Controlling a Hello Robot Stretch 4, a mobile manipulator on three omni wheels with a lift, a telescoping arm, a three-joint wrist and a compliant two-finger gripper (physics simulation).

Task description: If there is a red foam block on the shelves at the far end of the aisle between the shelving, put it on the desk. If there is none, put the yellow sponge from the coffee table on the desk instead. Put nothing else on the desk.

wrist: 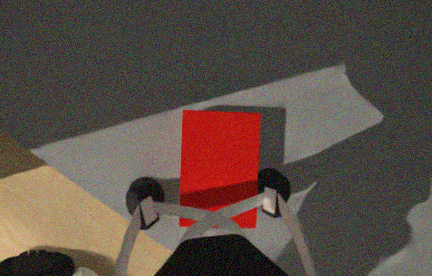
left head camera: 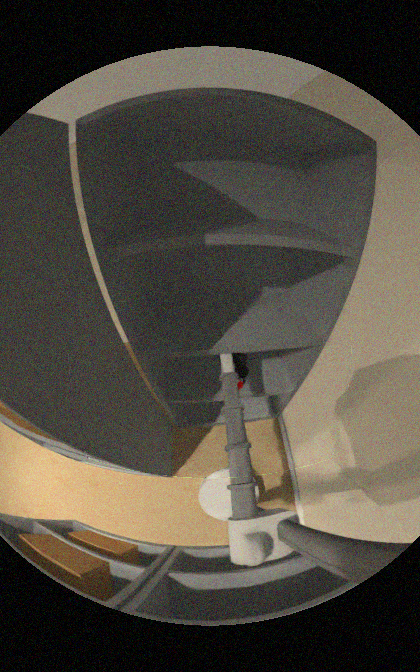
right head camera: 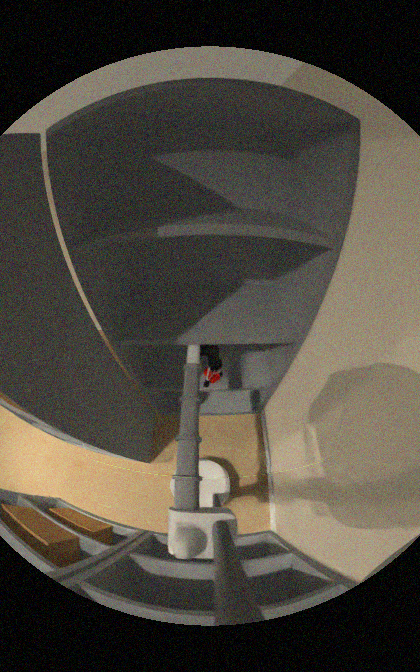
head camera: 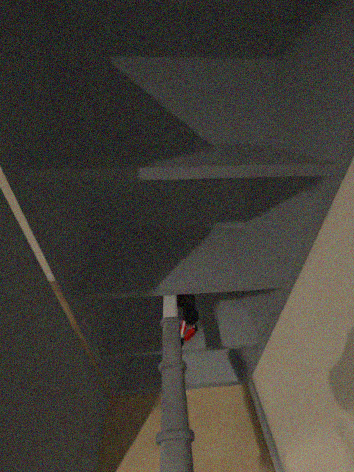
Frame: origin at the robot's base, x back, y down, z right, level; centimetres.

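Seen in the pictures: gripper, fingertip midpoint: (wrist: 209, 190) (head camera: 187, 336).
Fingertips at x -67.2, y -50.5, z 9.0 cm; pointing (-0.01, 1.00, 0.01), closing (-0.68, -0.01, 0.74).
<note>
A point is followed by its place in that frame.
A red foam block (head camera: 190, 333) @(x -66.2, y -54.9, z 10.2 cm) (left head camera: 240, 384) (right head camera: 215, 377) (wrist: 220, 150) @(x -71.0, y -55.1, z 7.1 cm) lies on a low grey shelf board (head camera: 210, 367) @(x -69.7, y -4.9, z 26.4 cm) (right head camera: 227, 401) (wrist: 110, 145) @(x -65.2, y -50.6, z -1.0 cm) at the far end. My gripper (wrist: 209, 190) @(x -67.2, y -50.5, z 9.0 cm) reaches in over it, with one fingertip on each side of the block's near part. In the wrist view the right fingertip is at the block's right edge, and a gap shows between the left fingertip and the block. The fingers stand partly open, not closed on it. The arm hides part of the block in the left head view. The desk, the coffee table and the yellow sponge do not show.
More shelf boards (head camera: 230, 172) @(x -60.5, y -140.3, z 17.6 cm) (right head camera: 240, 230) are above the gripper. A dark shelving side (left head camera: 60, 300) stands left, a beige wall (head camera: 310, 325) @(x -48.1, y -86.3, z 52.6 cm) right. Brown boxes (left head camera: 70, 555) (right head camera: 42, 525) sit on the shelving at the lower left. Wooden floor (head camera: 215, 425) @(x -41.9, y 2.7, z 24.2 cm) lies below the arm.
</note>
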